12 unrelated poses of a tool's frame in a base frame.
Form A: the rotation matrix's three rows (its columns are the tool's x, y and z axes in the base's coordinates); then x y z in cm. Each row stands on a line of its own.
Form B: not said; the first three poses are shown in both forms.
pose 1, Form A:
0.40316 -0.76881 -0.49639
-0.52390 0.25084 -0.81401
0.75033 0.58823 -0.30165
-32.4 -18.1 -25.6
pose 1, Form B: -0.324 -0.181 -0.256 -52.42 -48.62 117.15
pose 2, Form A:
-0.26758 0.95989 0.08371
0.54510 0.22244 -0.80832
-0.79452 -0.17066 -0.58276
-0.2 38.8 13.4
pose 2, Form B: -0.002 0.388 0.134 116.15 52.61 -163.68
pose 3, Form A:
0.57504 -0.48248 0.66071
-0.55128 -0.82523 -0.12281
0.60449 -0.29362 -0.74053
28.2 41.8 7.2
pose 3, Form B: 0.282 0.418 0.072 -43.79 -37.19 -158.37
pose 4, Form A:
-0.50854 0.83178 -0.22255
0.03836 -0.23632 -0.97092
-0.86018 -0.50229 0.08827
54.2 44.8 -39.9
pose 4, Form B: 0.542 0.448 -0.399 175.69 59.34 -80.03
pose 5, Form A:
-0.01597 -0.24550 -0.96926
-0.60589 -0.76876 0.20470
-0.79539 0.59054 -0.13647
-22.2 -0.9 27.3
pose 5, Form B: -0.222 -0.009 0.273 -91.51 52.69 103.01
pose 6, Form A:
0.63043 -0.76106 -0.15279
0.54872 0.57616 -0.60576
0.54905 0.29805 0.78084
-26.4 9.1 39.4
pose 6, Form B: -0.264 0.091 0.394 41.04 -33.30 20.89
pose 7, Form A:
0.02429 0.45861 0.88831
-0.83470 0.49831 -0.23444
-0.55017 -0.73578 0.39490
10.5 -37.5 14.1
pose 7, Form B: 0.105 -0.375 0.141 -88.33 33.38 -61.78
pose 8, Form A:
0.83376 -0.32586 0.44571
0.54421 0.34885 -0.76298
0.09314 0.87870 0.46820
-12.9 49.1 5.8
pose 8, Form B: -0.129 0.491 0.058 33.13 -5.34 61.95
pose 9, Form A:
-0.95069 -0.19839 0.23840
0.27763 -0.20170 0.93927
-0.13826 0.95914 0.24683
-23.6 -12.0 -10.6
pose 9, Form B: -0.236 -0.120 -0.106 163.72 7.95 75.57
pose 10, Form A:
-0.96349 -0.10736 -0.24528
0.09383 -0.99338 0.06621
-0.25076 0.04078 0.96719
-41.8 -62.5 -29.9
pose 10, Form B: -0.418 -0.625 -0.299 174.44 14.52 2.41
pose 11, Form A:
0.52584 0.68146 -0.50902
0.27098 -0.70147 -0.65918
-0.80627 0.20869 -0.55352
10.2 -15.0 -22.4
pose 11, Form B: 0.102 -0.150 -0.224 27.26 53.73 159.34
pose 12, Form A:
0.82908 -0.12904 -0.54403
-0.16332 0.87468 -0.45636
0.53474 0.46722 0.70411
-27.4 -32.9 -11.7
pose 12, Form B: -0.274 -0.329 -0.117 -11.14 -32.33 33.57
